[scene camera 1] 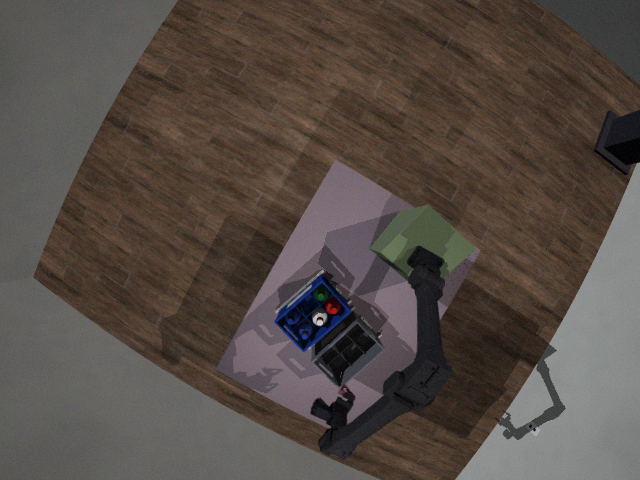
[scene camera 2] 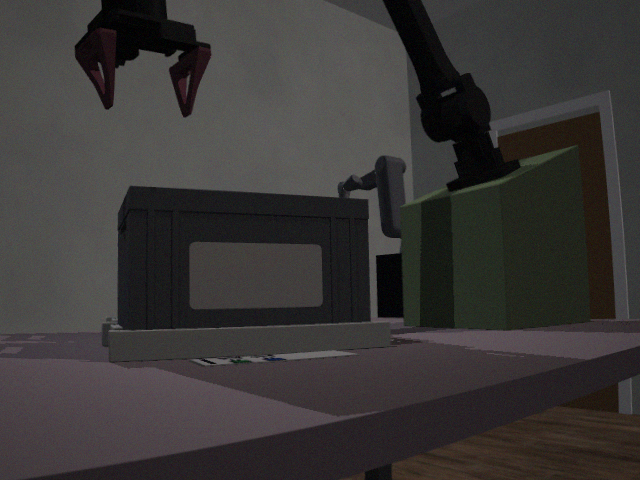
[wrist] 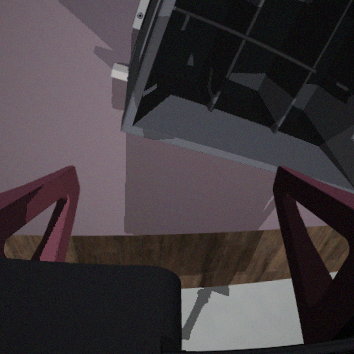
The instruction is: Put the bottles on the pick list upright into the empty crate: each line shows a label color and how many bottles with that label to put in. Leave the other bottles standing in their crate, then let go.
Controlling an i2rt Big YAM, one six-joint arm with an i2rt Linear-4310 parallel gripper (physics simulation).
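Where they show: gripper, between the fingertips: [scene camera 1: 339, 393] [scene camera 2: 149, 112] [wrist: 175, 176]; arm's base, origin of its link: [scene camera 1: 425, 261] [scene camera 2: 484, 179].
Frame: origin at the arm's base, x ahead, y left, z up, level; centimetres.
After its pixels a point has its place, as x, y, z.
The blue crate [scene camera 1: 289, 335] {54.2, -33.0, -9.6} stands on the table in scene camera 1. It holds a green bottle [scene camera 1: 320, 293] {31.8, -29.5, -10.8}, a red bottle [scene camera 1: 332, 307] {35.3, -21.8, -12.3}, a white bottle [scene camera 1: 319, 318] {42.4, -24.5, -12.5} and two blue bottles [scene camera 1: 293, 316] {47.4, -34.9, -14.3} [scene camera 1: 305, 332] {50.8, -27.1, -12.2}. The grey crate [scene camera 1: 362, 364] {53.1, 2.7, -11.9} [scene camera 2: 242, 204] {56.2, 2.4, -10.8} [wrist: 215, 120] {58.2, 0.9, -15.4} stands beside it, its visible compartments empty. The pick list [scene camera 2: 310, 355] {52.8, 9.2, -26.8} lies flat before the grey crate with a green and a blue mark; its numbers are unreadable. My gripper [scene camera 1: 345, 391] {64.1, -4.2, -0.2} [scene camera 2: 147, 112] {64.1, -4.2, -0.2} [wrist: 175, 176] {64.1, -4.2, -0.2} is open and empty, above and just outside the grey crate's near side.
A pale rail [scene camera 2: 248, 341] {56.3, 3.5, -25.4} runs along the grey crate's base. The green block [scene camera 1: 431, 224] {-12.7, -6.2, 4.6} [scene camera 2: 542, 248] {0.7, 10.8, -13.8} carries the arm's base at the table's far right. A grey jointed arm [scene camera 2: 390, 196] shows behind the crate. The table edge [scene camera 2: 320, 444] {72.6, 31.5, -27.9} is near the gripper's side.
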